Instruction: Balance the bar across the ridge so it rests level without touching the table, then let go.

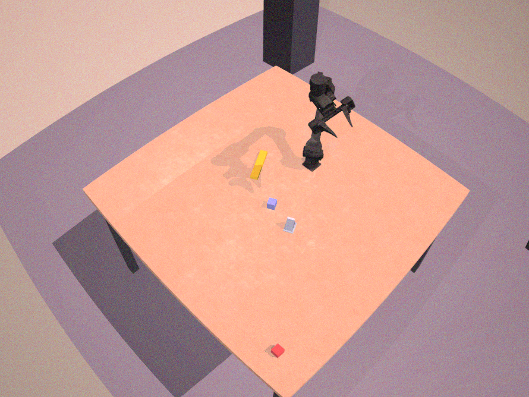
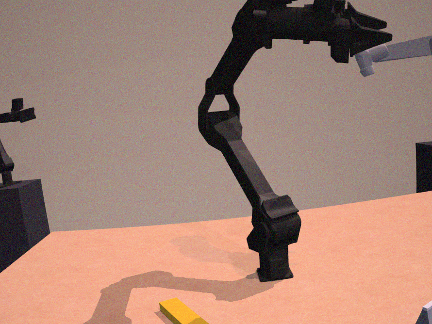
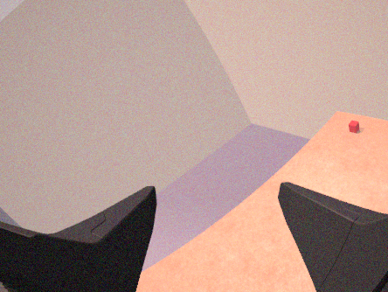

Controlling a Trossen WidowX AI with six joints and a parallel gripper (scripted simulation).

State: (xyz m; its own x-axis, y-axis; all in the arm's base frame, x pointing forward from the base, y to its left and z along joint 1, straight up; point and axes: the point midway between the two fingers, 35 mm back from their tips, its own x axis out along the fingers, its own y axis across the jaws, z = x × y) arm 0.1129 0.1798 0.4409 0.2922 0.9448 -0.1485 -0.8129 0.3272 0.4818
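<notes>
Right now my gripper tip is 43 cm above the yellow bar, 37 cm to the left of it and 5 cm short of it. Also, from my gripper tip: small red cube 62 cm ahead, 42 cm below, 29 cm to the left; purple cube 42 cm below, 18 cm to the right, 17 cm ahead.
</notes>
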